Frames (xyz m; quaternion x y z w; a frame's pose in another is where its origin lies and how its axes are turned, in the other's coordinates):
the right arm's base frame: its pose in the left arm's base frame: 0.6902 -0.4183 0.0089 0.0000 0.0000 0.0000 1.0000
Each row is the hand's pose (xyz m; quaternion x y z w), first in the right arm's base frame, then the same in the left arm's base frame.
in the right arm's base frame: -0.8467 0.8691 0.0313 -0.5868 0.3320 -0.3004 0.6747
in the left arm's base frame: -0.1565 0.4508 0.0402 -0.5868 0.3320 -0.3004 0.6747
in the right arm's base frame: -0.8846 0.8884 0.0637 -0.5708 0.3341 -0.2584 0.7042
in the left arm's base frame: -0.1944 0.4701 0.0726 -0.5708 0.3341 -0.2584 0.7042
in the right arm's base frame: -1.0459 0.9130 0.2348 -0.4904 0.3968 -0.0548 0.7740
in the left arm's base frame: -0.3557 0.4947 0.2437 -0.4904 0.3968 -0.0548 0.7740
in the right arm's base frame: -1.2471 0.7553 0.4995 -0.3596 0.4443 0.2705 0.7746
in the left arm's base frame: -0.5569 0.3370 0.5084 -0.3596 0.4443 0.2705 0.7746
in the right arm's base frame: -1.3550 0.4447 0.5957 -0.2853 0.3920 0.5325 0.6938
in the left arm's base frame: -0.6648 0.0264 0.6046 -0.2853 0.3920 0.5325 0.6938
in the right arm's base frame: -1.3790 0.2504 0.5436 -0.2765 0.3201 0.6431 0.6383
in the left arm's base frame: -0.6888 -0.1679 0.5525 -0.2765 0.3201 0.6431 0.6383
